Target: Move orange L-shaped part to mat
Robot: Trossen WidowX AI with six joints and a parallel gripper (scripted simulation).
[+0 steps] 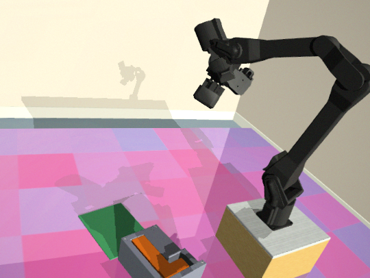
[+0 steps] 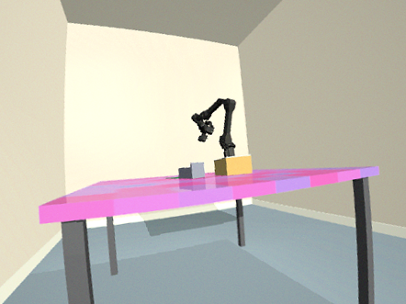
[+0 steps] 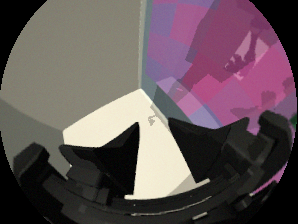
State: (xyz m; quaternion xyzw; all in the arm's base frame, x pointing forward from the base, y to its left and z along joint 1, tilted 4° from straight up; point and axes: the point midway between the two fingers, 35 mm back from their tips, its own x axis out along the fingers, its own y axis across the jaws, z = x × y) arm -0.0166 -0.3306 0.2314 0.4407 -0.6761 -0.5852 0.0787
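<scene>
Right now the orange L-shaped part is 300 mm ahead of my gripper tip, 360 mm to the left of it and 260 mm below it. From my gripper tip the other things lie so: green mat 340 mm ahead, 200 mm to the left, 320 mm below.
</scene>
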